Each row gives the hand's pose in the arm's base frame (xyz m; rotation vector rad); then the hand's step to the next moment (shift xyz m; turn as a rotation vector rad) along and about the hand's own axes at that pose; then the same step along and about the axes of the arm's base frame.
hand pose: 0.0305 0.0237 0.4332 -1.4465 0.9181 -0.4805
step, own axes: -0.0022 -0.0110 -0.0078 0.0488 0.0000 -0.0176
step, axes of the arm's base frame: -0.0046 -0.0045 0.0121 0.0153 -0.0486 -0.0096
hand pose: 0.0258 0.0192 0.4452 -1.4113 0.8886 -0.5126
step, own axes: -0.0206 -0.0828 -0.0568 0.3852 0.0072 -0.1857
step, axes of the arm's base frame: -0.0405 -0.0302 0.0892 0.0827 -0.4120 -0.0795
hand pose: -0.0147 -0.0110 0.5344 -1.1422 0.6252 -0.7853
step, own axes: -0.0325 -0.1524 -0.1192 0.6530 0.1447 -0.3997
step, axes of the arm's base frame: -0.1458 -0.0712 0.1103 0.1035 -0.7171 -0.2866
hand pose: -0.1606 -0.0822 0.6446 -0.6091 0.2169 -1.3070
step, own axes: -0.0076 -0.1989 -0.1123 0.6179 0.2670 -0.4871
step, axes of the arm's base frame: -0.2221 -0.0524 0.0120 0.1543 -0.6937 -0.4305
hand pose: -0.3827 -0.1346 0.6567 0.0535 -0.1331 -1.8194
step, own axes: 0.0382 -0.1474 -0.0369 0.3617 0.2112 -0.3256
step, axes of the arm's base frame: -0.1474 -0.0032 -0.0529 0.1475 -0.4221 -0.2856
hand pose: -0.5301 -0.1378 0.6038 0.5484 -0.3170 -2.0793
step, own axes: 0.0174 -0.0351 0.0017 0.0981 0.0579 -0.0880
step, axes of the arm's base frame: -0.0346 0.0040 -0.0180 0.0403 -0.1148 -0.0769
